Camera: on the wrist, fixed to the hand. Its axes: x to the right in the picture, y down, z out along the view.
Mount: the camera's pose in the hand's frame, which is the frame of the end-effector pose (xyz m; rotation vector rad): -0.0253 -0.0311 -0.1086 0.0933 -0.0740 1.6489
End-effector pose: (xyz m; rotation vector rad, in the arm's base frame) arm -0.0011 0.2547 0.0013 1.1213 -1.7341 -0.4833
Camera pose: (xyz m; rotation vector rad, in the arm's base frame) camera 0.1114 0.2790 0.0136 -0.4912 -2.1071 0.5931
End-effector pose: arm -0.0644 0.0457 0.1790 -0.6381 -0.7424 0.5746
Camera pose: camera 0.0102 -0.0267 0.1280 -1.0730 -0.0843 2.1207
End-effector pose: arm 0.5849 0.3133 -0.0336 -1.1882 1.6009 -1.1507
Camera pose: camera 0.4946 0.3548 0.0258 0.3373 1.6884 -0.0476
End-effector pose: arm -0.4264 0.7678 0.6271 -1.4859 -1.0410 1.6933
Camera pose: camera -0.3163 0.7764 0.6617 1.7487 -0.4451 -1.9397
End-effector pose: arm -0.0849 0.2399 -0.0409 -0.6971 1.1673 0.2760
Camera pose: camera -0.1589 0.1515 -0.0301 0.5251 1.4288 1.5728
